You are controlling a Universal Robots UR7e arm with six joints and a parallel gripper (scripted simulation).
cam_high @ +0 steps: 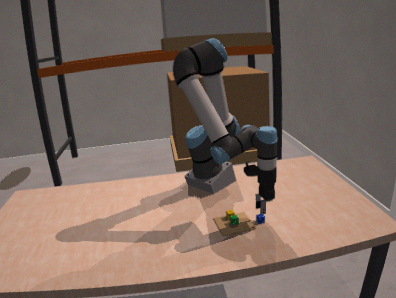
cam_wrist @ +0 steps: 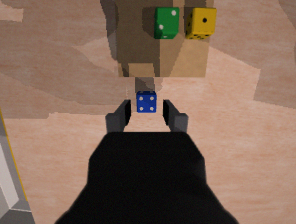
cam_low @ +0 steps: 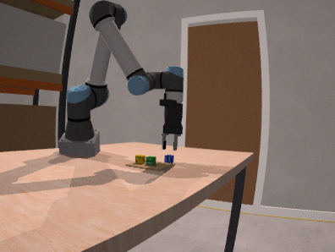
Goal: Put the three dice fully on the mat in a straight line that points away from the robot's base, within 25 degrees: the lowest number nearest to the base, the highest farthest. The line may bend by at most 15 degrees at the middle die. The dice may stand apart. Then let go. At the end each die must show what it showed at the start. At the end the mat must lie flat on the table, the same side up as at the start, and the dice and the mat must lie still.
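My gripper is now 5 cm above the blue die. Also, from my hand: tan mat (2 cm behind, 11 cm to the right, 7 cm below); green die (3 cm behind, 11 cm to the right, 5 cm below); yellow die (7 cm behind, 11 cm to the right, 5 cm below).
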